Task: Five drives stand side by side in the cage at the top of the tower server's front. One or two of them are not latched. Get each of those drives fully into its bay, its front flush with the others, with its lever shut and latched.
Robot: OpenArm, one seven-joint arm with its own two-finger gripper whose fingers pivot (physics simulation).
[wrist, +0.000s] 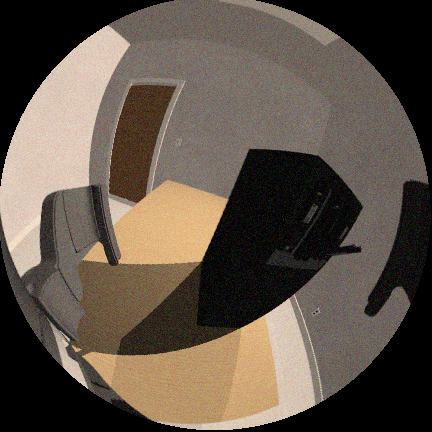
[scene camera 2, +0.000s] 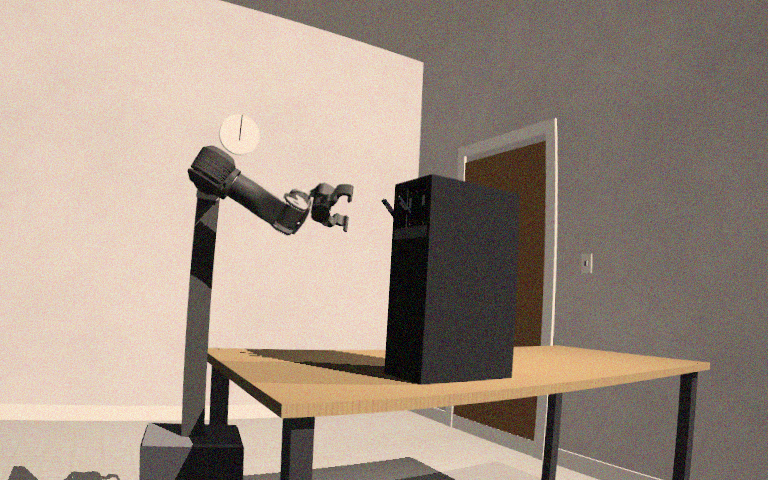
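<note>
The black tower server (scene camera 2: 470,283) (wrist: 265,200) stands upright on the table. Its drive cage (scene camera 2: 411,203) (wrist: 320,225) is at the top of the front; the drives inside are dark and hard to tell apart. One lever (scene camera 2: 387,207) (wrist: 348,250) sticks far out of the front. In the scene view another slanted lever (scene camera 2: 404,203) shows at the cage front, less far out. Whether its drive is flush cannot be told. My gripper (scene camera 2: 346,210) (wrist: 216,245) is open and empty, in the air in front of the cage, at about its height and apart from the levers.
The wooden table (scene camera 2: 351,403) (wrist: 170,215) carries the tower, whose shadow falls on the top. The arm's post (scene camera 2: 198,316) stands at the table's left end. A door (scene camera 2: 531,243) (wrist: 142,140) and a wall lie behind the tower.
</note>
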